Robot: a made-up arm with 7 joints.
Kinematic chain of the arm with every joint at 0, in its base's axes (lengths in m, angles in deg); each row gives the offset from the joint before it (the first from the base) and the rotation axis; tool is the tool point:
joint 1: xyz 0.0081 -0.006 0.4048 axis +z
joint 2: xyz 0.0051 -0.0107 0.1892 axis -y
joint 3: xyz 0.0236 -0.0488 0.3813 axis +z
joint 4: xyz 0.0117 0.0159 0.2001 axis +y
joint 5: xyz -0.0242 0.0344 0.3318 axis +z
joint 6: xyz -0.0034 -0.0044 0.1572 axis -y
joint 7: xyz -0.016 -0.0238 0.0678 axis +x
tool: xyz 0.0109 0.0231 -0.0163
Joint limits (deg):
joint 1: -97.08..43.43
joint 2: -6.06..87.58
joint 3: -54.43..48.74
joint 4: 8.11..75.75
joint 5: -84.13..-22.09
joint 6: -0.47..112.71
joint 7: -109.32..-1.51
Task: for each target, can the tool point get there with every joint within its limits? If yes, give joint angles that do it. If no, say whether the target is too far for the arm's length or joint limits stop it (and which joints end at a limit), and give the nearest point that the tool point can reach.
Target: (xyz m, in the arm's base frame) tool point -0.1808 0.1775 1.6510
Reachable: yes | joints -46.78 24.55 -5.58 24.70 -39.97 52.13 -28.59
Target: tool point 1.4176 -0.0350 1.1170
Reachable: no: too far | nearest point 0.6587 -0.0194 1.2814 | short by 0.777 m
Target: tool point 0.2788 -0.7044 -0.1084
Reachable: no: joint limits stop it (at a limit: joint 1, joint 2, joint 3, joint 4, joint 5, joint 6, joint 7) | nearest point -0.2678 -0.8250 0.9236 | short by 1.174 m
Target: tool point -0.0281 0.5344 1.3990
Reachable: yes | joints -68.65 59.35 22.66 65.12 -48.08 28.31 -58.47
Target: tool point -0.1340 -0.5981 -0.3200
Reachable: no: joint limits stop it (at a limit: joint 1, joint 2, joint 3, joint 4, joint 6, joint 7) | nearest point -0.7490 -0.7322 0.5922 | short by 1.108 m
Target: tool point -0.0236 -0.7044 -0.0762
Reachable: no: joint limits stop it (at a limit: joint 1, joint 2, joint 3, joint 4, joint 6, joint 7) | nearest point -0.7372 -0.7457 0.6009 | short by 0.985 m
